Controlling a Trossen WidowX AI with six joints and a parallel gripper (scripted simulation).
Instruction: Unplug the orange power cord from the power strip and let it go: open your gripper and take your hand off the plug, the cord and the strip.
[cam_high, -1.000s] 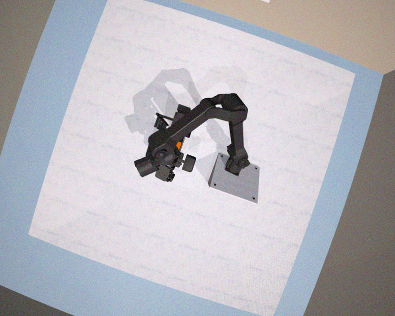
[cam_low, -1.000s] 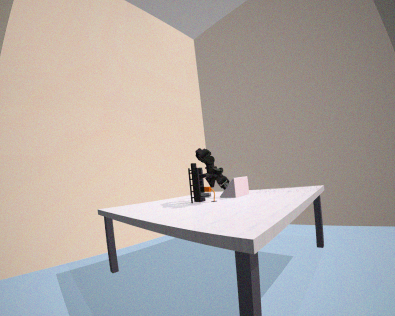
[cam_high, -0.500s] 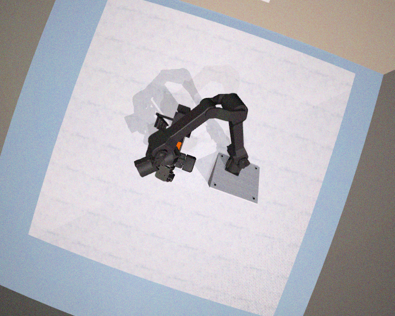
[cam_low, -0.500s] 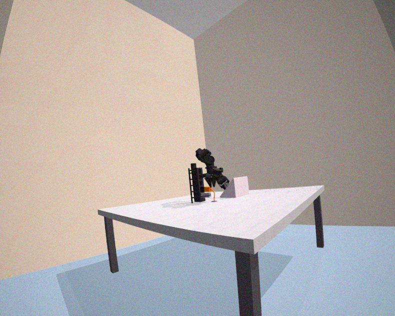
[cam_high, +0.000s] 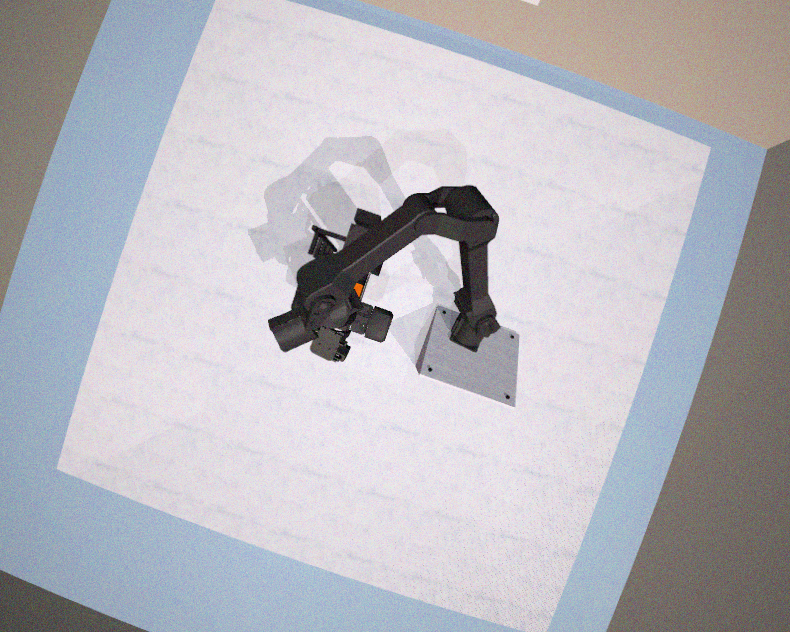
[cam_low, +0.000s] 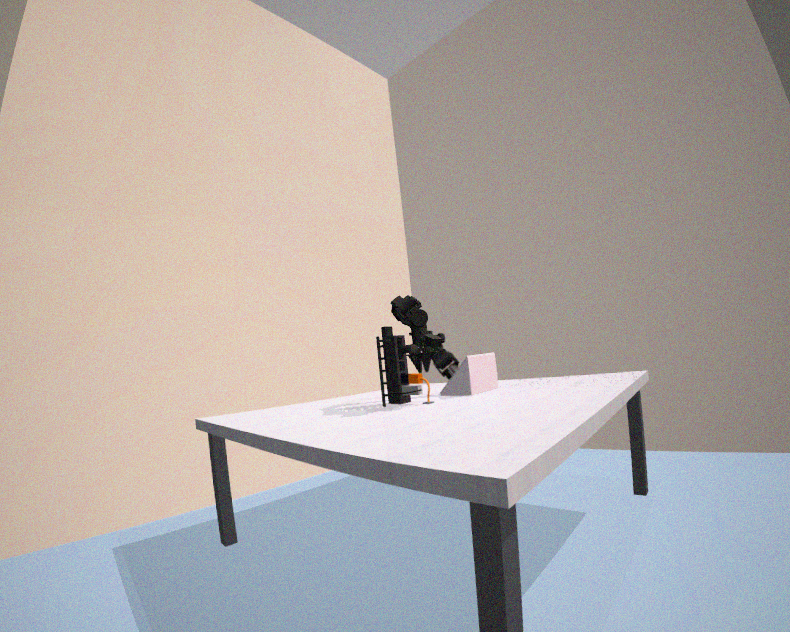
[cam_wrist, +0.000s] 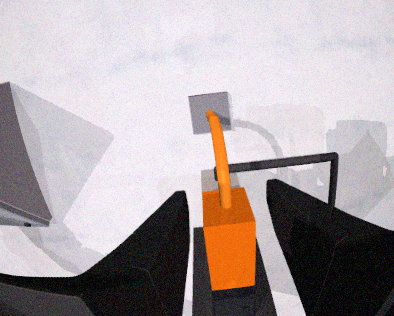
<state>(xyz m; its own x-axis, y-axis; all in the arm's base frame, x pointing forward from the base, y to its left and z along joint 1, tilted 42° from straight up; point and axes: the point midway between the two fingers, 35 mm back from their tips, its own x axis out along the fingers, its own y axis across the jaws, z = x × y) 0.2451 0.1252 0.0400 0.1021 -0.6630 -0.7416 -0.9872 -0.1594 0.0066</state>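
The orange plug is 10 mm ahead of my gripper tip, 60 mm to the right of it and 10 mm below it.
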